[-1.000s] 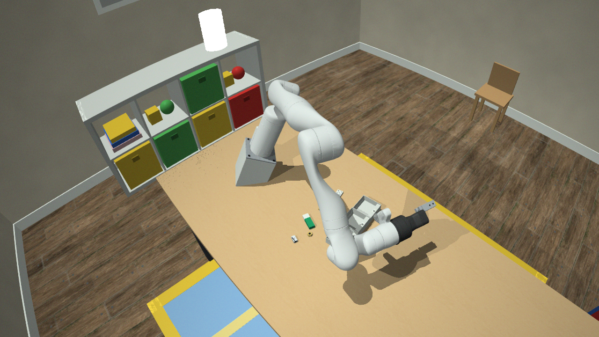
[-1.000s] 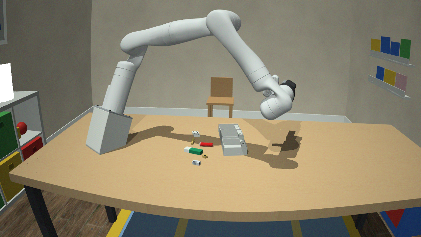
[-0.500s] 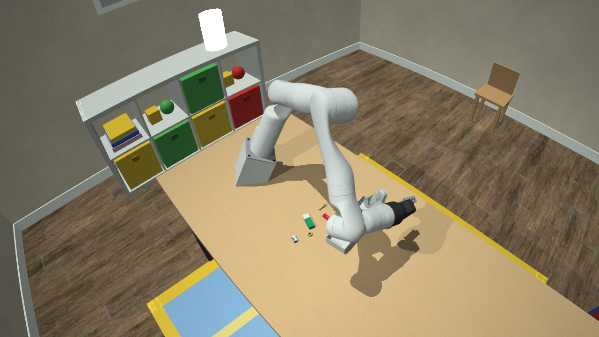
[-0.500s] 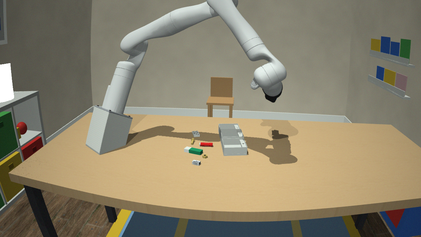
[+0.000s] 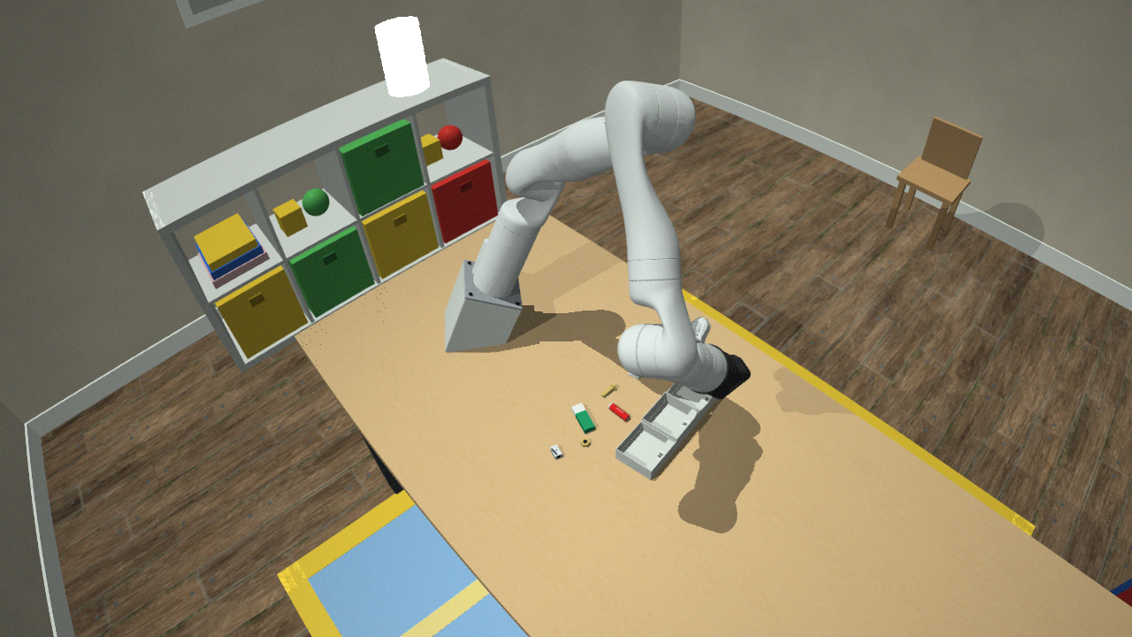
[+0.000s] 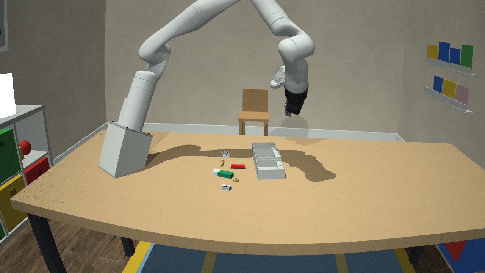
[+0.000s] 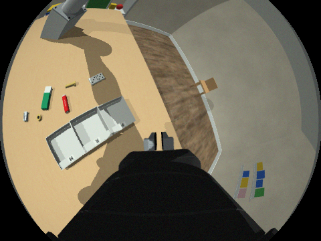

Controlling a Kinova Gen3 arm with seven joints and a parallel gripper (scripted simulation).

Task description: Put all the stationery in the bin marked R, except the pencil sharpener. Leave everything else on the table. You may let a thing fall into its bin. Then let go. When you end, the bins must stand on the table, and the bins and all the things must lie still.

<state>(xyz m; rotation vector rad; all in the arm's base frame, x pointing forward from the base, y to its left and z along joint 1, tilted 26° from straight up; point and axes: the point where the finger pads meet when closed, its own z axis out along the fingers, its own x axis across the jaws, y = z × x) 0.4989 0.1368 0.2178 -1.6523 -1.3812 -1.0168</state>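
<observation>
Now: the tray 60 mm behind my hand, 80 mm to the right of it and 150 mm below it. The rest, counted from my hand: brass bolt 210 mm behind, 120 mm to the right, 160 mm below; then red cylinder 150 mm behind, 140 mm to the right, 160 mm below; then white domino 220 mm behind, 40 mm to the right, 170 mm below.
</observation>
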